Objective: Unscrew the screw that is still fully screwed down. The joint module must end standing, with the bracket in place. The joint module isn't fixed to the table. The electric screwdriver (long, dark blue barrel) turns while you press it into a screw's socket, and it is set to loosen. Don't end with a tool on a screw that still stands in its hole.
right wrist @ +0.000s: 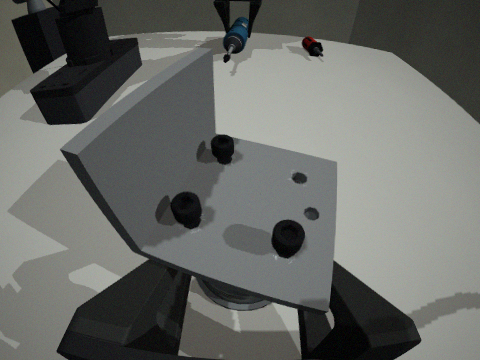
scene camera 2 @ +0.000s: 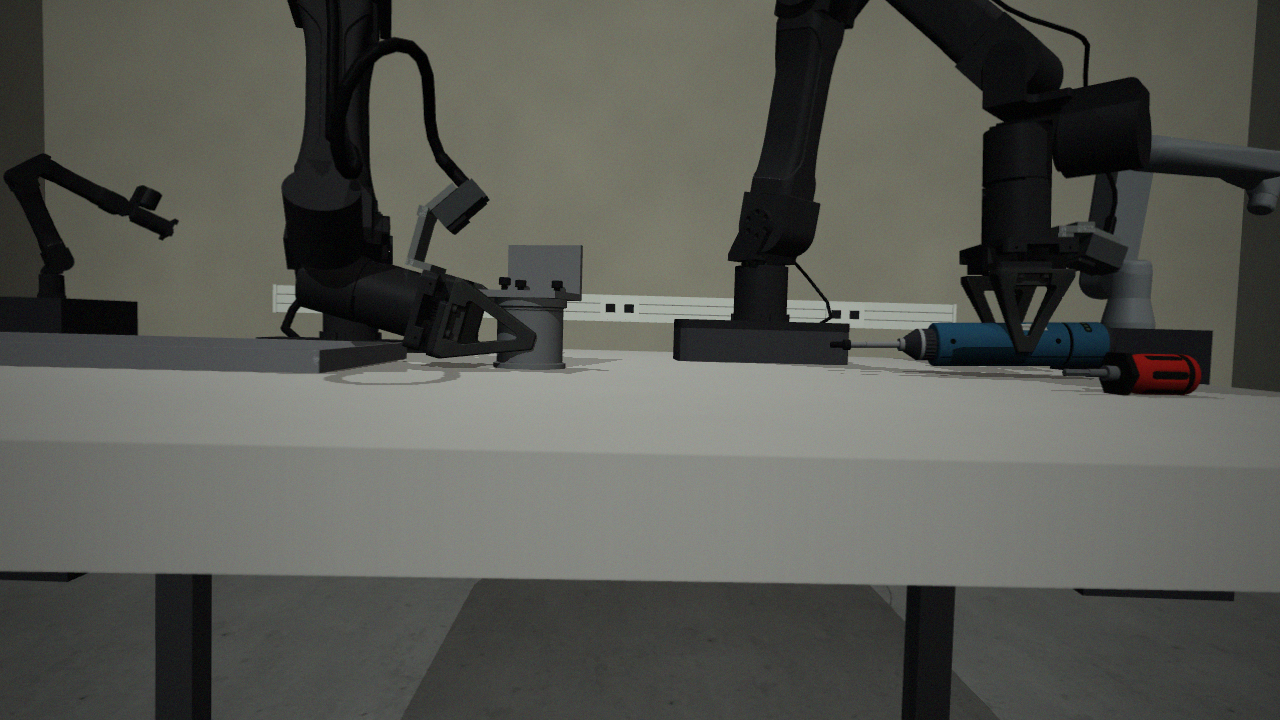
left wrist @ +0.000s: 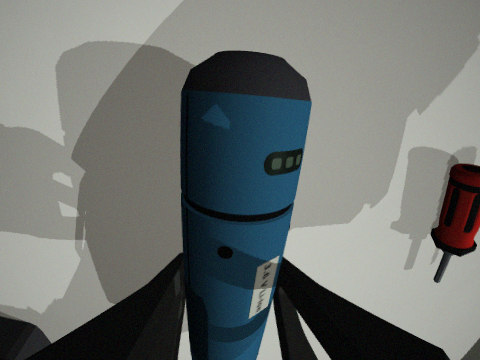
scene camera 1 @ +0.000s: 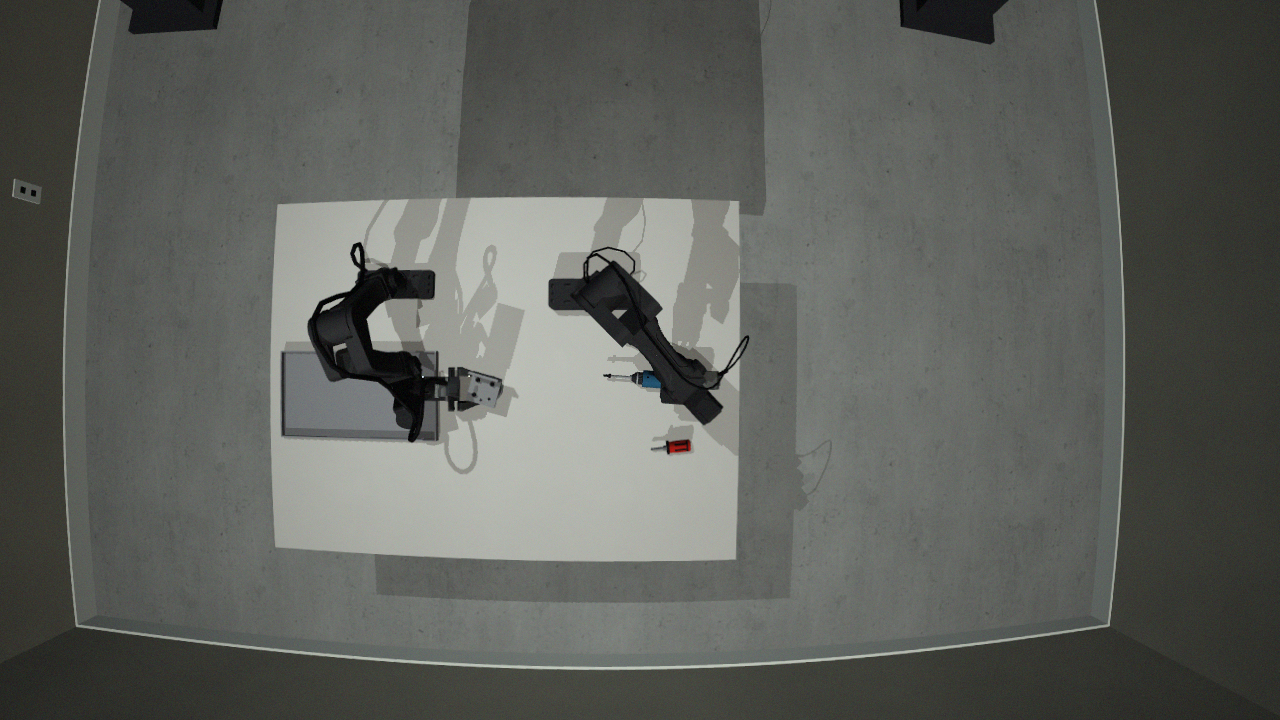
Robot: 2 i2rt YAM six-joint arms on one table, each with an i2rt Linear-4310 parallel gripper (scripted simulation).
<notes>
I see my left gripper (scene camera 2: 1013, 352), my right gripper (scene camera 2: 538, 341), a red-handled screwdriver (scene camera 2: 1120, 373), a flat grey plate (scene camera 1: 311, 406), a blue electric screwdriver (scene camera 2: 1068, 343) and an arm base block (scene camera 2: 690, 344).
The blue electric screwdriver also shows in the left wrist view (left wrist: 244, 115). My left gripper is seen too in the left wrist view (left wrist: 230, 264). The arm base block also shows in the right wrist view (right wrist: 81, 107). The right wrist view misses the flat grey plate: it is out of frame. The left wrist view misses the flat grey plate: it is out of frame.
</notes>
